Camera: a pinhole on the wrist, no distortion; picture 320 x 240 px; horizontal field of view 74.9 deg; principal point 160.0 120.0 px. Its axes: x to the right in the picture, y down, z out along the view. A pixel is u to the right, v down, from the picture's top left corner.
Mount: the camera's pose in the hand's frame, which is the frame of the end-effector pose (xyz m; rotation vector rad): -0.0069 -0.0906 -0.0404 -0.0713 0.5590 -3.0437
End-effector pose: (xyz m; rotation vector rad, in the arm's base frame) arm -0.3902 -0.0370 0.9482 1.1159 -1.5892 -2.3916
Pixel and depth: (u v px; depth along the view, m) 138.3 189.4 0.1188
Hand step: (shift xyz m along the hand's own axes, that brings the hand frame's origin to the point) 0.0132 -0.1688 0.0560
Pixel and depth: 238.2 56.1 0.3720
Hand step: -0.1301 -0.1235 0.3526
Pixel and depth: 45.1 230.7 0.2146
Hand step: 0.1266 -0.2664 0.1151
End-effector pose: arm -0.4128 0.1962 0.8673 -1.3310 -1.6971 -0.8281
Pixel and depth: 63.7 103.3 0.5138
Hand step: 0.2555 -0.2214 0.4452
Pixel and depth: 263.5 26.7 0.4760
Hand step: -0.2246 -0.0732 0.4885
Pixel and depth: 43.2 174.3 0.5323
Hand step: 0.3238 -0.3922 0.3964
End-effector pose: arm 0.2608 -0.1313 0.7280 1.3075 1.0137 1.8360
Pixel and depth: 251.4 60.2 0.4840
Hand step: -0.1974 -0.1439 0.4687
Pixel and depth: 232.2 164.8 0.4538
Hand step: -0.1355 -0.3505 0.3545
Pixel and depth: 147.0 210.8 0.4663
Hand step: 0.0546 -0.4433 0.3218
